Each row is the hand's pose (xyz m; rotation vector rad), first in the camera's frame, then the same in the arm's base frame.
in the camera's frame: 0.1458 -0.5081 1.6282 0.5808 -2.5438 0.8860
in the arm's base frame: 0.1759 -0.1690 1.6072 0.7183 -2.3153 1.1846
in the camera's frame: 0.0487 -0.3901 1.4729 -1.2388 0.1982 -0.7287
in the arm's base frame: 0.0547 -0.1068 1.4372 -1.4899 0.0701 -0.5946
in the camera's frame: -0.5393 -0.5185 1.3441 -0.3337 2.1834 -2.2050
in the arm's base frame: -0.5114 -0.3438 1.3900 -0.5620 1.8523 -2.4032
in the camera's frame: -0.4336 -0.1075 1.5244 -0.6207 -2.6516 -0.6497
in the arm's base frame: -0.4629 0.1092 1.4609 -0.4891 -2.7040 -0.2669
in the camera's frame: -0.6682 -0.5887 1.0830 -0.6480 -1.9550 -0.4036
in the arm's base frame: -0.6395 -0.4924 1.1636 -0.6516 -1.9916 -0.0545
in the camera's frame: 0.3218 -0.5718 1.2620 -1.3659 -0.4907 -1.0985
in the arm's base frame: 0.3429 -0.2938 1.2527 -1.5411 -0.6836 -0.8912
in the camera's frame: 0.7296 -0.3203 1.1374 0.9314 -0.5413 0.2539
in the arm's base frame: 0.7004 -0.0251 1.0405 0.7446 -0.3724 0.4139
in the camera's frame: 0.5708 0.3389 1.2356 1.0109 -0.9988 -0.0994
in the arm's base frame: 0.4454 0.6092 0.9957 0.8536 -0.8507 0.1095
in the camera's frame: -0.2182 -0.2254 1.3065 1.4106 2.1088 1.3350
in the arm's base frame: -0.2419 -0.0263 1.2595 1.2340 2.3660 1.0539
